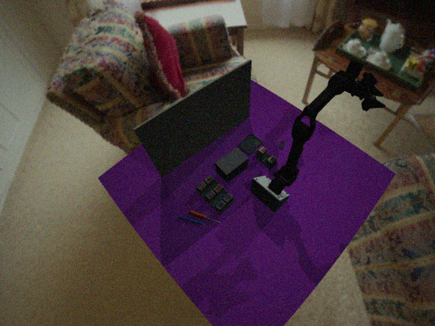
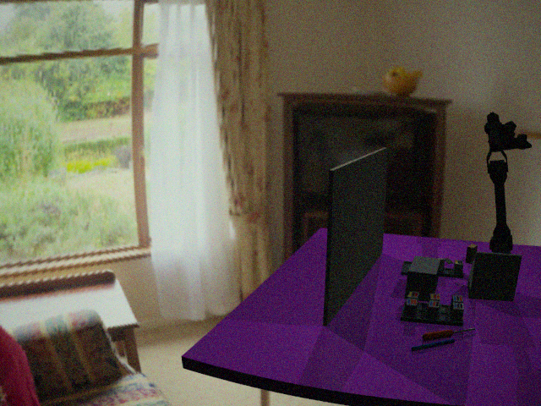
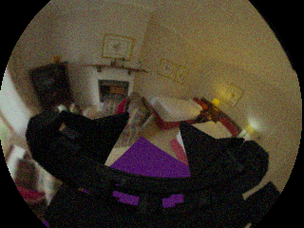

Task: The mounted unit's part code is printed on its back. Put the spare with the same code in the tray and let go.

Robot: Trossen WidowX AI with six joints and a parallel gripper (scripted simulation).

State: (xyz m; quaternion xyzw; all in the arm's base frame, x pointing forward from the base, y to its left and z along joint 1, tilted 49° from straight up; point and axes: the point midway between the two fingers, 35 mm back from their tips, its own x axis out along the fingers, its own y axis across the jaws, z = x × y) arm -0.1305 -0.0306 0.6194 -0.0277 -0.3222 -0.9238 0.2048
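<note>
Right now the grey spare is 32 cm ahead of my gripper tip, 32 cm to the left of it and 45 cm below it. Round my gripper tip: dark plate (36 cm ahead, 32 cm to the left, 49 cm below); then tan cardboard box (25 cm ahead, 16 cm to the left, 46 cm below); then dark hex key (35 cm ahead, 17 cm to the left, 49 cm below).
</note>
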